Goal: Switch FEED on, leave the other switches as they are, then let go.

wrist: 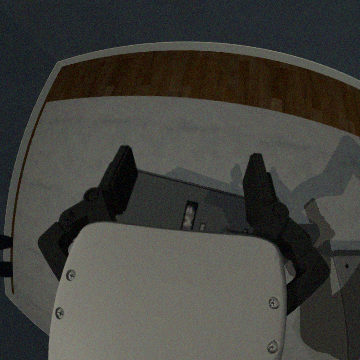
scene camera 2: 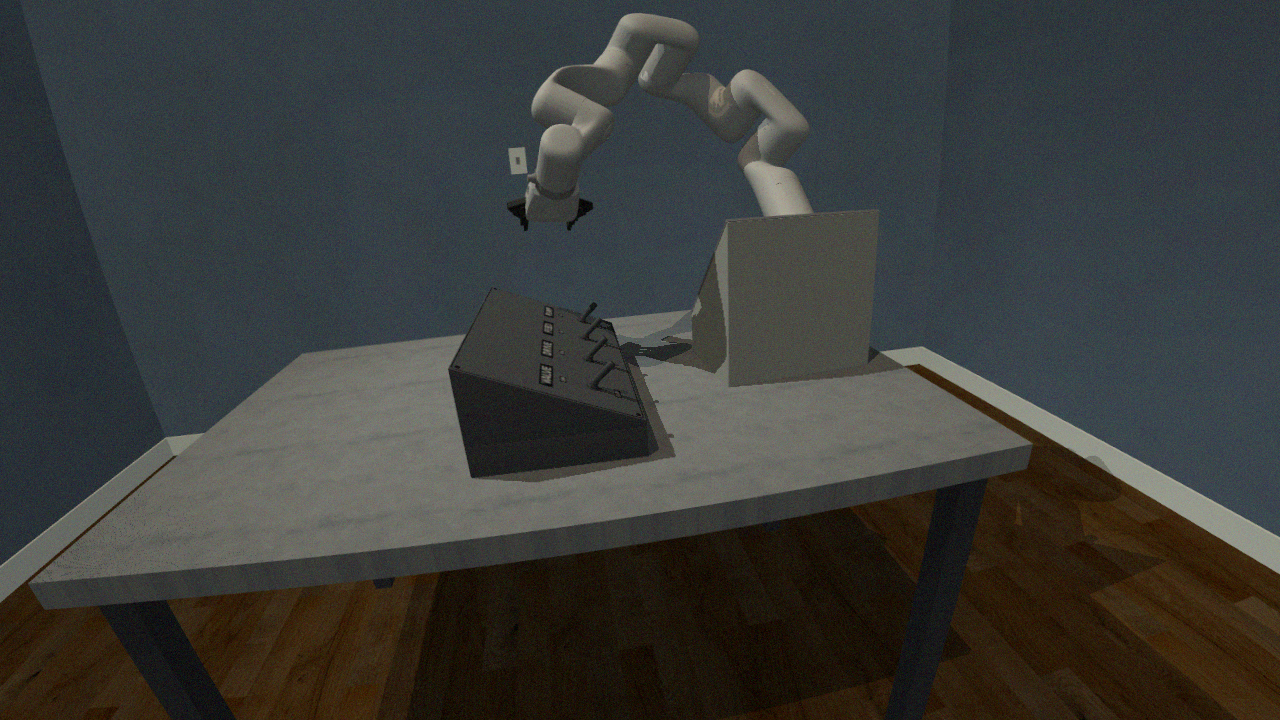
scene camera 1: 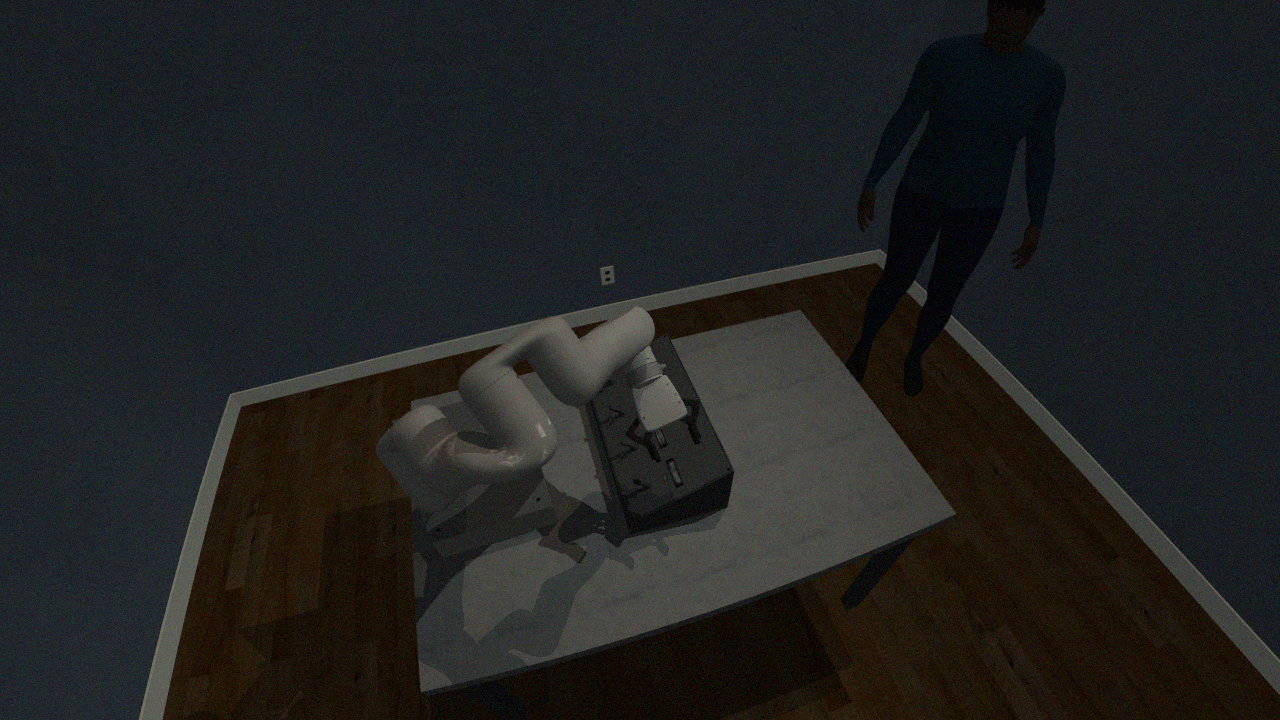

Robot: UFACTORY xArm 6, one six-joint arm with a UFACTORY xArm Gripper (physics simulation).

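Frame: origin at the arm's base, x ahead, y left, z up, level; centimetres.
Where they show: gripper, between the fingertips: (wrist: 189, 162) (scene camera 2: 546, 224) (scene camera 1: 678, 452); arm's base, origin of its link: (scene camera 2: 804, 252).
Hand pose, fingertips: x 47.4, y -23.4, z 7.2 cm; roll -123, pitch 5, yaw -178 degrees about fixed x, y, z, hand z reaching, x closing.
Things, the pixels of their top centre, and the offset from my fingertips. "spot": a spot on its surface instead. Level surfaces: height alone.
- nearest lever, centre of its top: (scene camera 2: 601, 361) dx -2.5, dy +42.7, dz -16.3 cm
- middle lever, centre of its top: (scene camera 2: 595, 337) dx -3.7, dy +30.8, dz -16.3 cm
- farthest lever, centre of its top: (scene camera 2: 587, 302) dx -6.2, dy +6.9, dz -16.3 cm
- label plate, a spot on its surface: (wrist: 189, 216) spot: dx +1.8, dy +4.5, dz -17.4 cm
- grey table, height of its surface: dz -29.2 cm
A dark sloped switch box (scene camera 1: 702, 452) (scene camera 2: 546, 429) (wrist: 160, 200) stands on the table. Several lever switches stick up from its sloped face; in scene camera 2 they include a nearest lever (scene camera 2: 605, 374), a middle lever (scene camera 2: 597, 350) and a farthest lever (scene camera 2: 588, 312). Pale label plates, such as the near plate (scene camera 1: 674, 471) (scene camera 2: 545, 375), sit in a row beside them. The lettering is too small to read, so I cannot tell which switch is FEED. My gripper (scene camera 1: 676, 446) (scene camera 2: 547, 227) (wrist: 189, 162) is open and empty, above the box. In the wrist view one label plate (wrist: 189, 216) shows between and below the fingers.
The grey table (scene camera 1: 805, 402) (scene camera 2: 313, 465) (wrist: 200, 120) carries the box. A large pale block (scene camera 2: 801, 300) stands at the arm's base. The arm's shadow falls across the table and part of the box. A person (scene camera 1: 975, 134) stands beyond the table's far right corner in scene camera 1.
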